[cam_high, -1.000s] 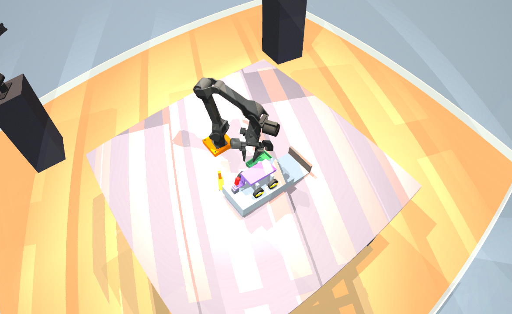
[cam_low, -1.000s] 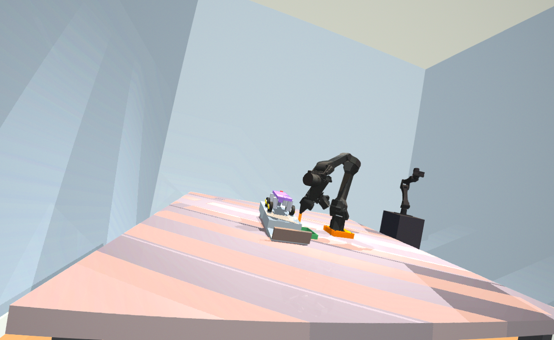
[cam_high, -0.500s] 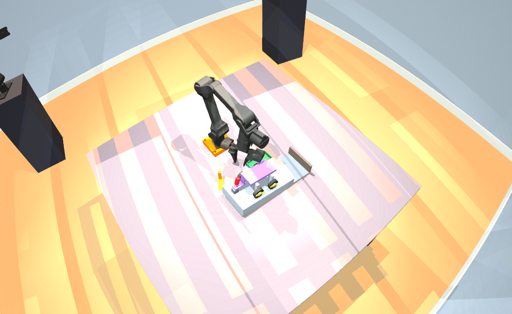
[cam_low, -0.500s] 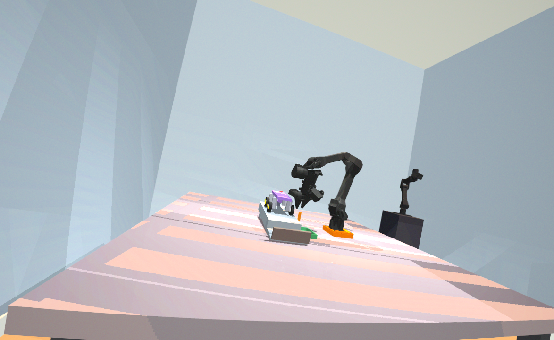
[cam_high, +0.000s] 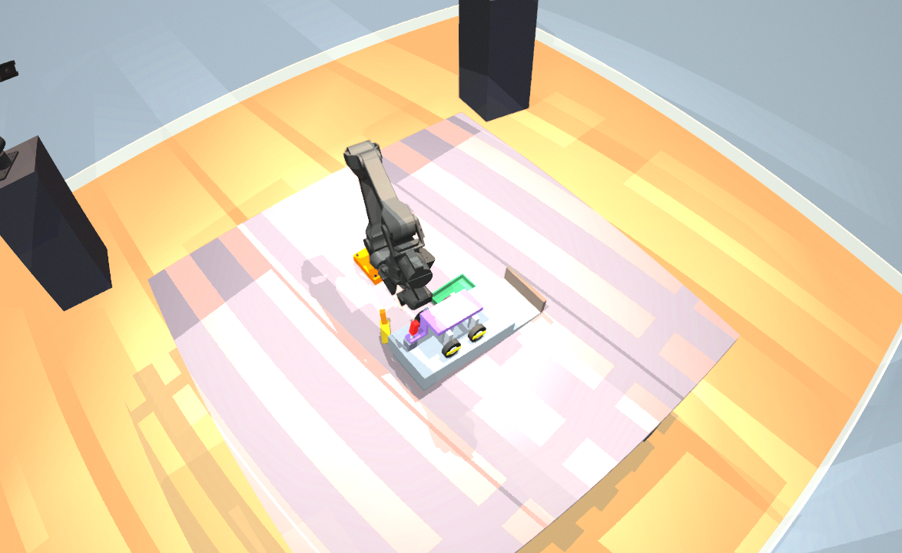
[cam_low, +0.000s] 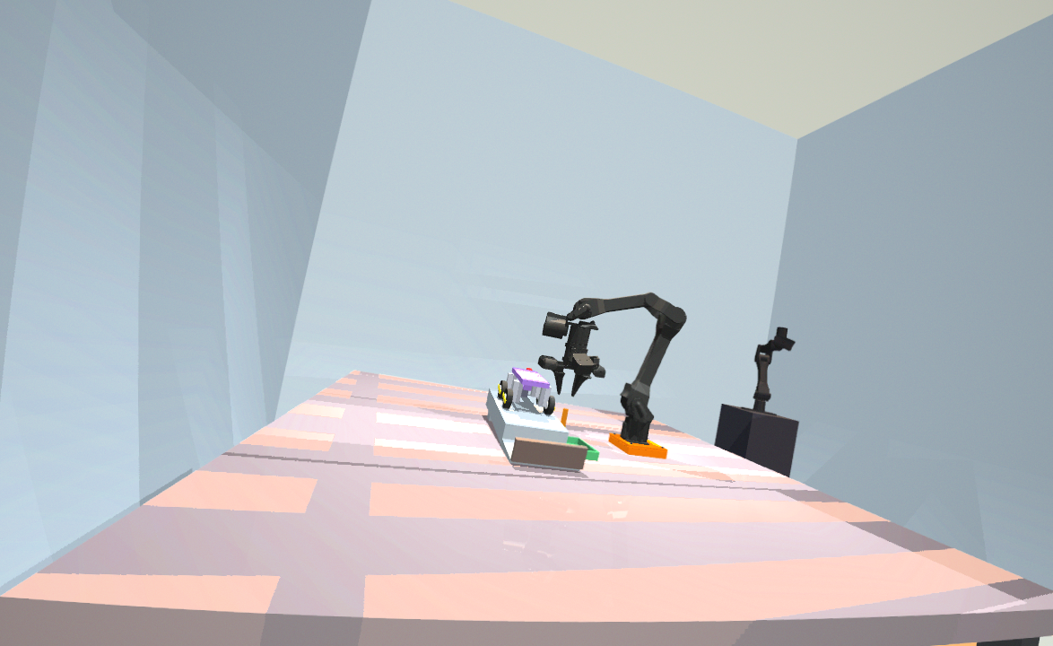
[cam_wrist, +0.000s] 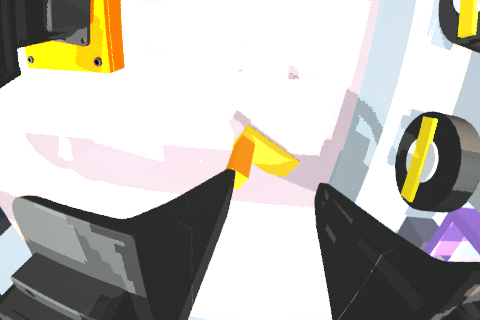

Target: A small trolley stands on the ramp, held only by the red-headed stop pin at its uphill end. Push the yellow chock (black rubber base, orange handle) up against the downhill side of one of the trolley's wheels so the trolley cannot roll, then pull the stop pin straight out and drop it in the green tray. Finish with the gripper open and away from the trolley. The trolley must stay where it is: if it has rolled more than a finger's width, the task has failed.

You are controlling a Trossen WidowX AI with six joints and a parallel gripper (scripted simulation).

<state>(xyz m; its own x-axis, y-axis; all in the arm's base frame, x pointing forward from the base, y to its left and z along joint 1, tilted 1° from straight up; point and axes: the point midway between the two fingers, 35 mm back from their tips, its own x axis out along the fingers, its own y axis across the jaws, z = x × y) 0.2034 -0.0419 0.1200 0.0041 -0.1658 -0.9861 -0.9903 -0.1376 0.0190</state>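
The yellow chock is 90 mm below my gripper tip and 50 mm to the right of it. Round my gripper tip: green tray: 170 mm to the left, 120 mm below, 10 mm behind; stop pin: 120 mm ahead, 20 mm to the right, 20 mm above; purple-decked trolley: 120 mm ahead, 80 mm to the left.
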